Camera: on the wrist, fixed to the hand. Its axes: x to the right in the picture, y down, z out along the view.
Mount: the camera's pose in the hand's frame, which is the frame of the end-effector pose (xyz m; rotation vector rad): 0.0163 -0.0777 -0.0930 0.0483 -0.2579 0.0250
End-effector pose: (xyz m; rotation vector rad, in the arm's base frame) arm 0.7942 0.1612 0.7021 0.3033 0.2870 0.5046
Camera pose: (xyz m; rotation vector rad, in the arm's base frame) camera 0.8094 0.1246 0.5864 0.4151 0.0449 0.4778
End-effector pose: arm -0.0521 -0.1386 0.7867 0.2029 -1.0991 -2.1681
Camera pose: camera -0.0646 -0.1782 0.6717 -0.0715 -1.2898 -2.1897
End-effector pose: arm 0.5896 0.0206 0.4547 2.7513 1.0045 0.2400
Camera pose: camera 0.5335 0.1017 0.5270 2.7471 0.9185 -0.1348
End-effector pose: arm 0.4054 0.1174 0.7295 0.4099 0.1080 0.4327
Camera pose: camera 0.4326 0.0938 0.6127 0.5116 -0.1373 0.3990
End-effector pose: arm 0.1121 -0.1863 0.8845 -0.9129 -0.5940 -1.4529
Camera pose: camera 0.0201 -0.2627 0.8590 -1.0743 -0.8016 -1.3021
